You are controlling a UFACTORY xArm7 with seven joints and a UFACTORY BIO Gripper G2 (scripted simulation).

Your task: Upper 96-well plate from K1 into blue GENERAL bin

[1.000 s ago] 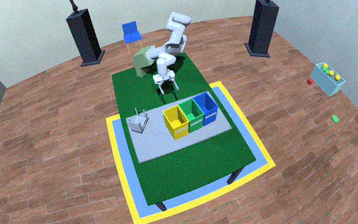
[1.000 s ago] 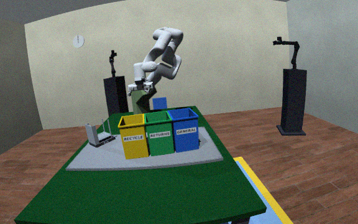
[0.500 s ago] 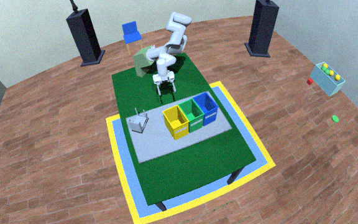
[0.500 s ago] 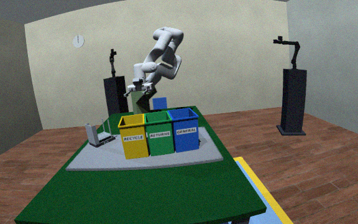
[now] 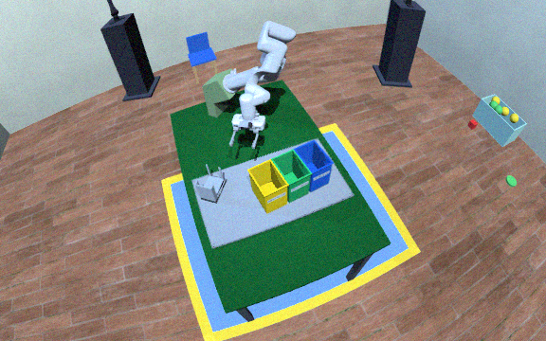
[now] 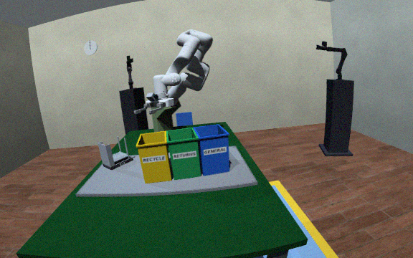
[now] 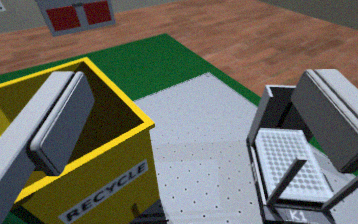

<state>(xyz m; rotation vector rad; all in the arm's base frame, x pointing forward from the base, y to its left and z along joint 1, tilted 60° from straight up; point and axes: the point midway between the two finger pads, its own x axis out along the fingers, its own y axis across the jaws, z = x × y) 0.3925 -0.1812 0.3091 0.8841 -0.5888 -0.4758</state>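
Right now my hand is 240 mm above the clear 96-well plate, 190 mm to the left of it and 90 mm short of it. From my hand the other things lie so: green returns bin (230 mm to the left, 180 mm below, 80 mm ahead); dark plate (250 mm below, 190 mm to the right, 90 mm ahead); yellow recycle bin (180 mm below, 140 mm ahead, 110 mm to the left).
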